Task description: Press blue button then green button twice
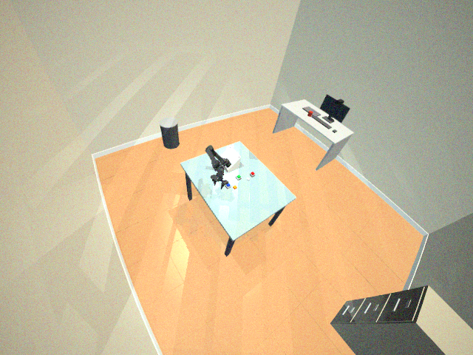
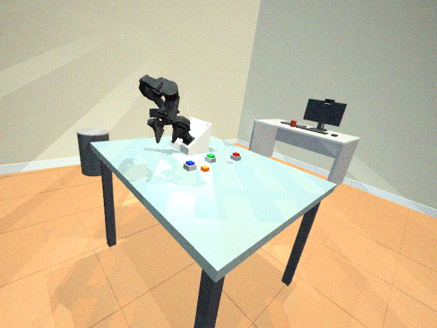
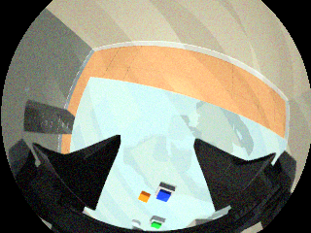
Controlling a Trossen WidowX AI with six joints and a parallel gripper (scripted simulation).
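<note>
Right now my gripper tip is 18 cm to the right of the blue button, 14 cm above it and 6 cm past it. Also, from my gripper tip: white block (44 cm to the left, 16 cm below, 4 cm behind); then orange block (24 cm to the left, 16 cm below, 1 cm behind); then green button (35 cm to the left, 14 cm below, 10 cm behind).
</note>
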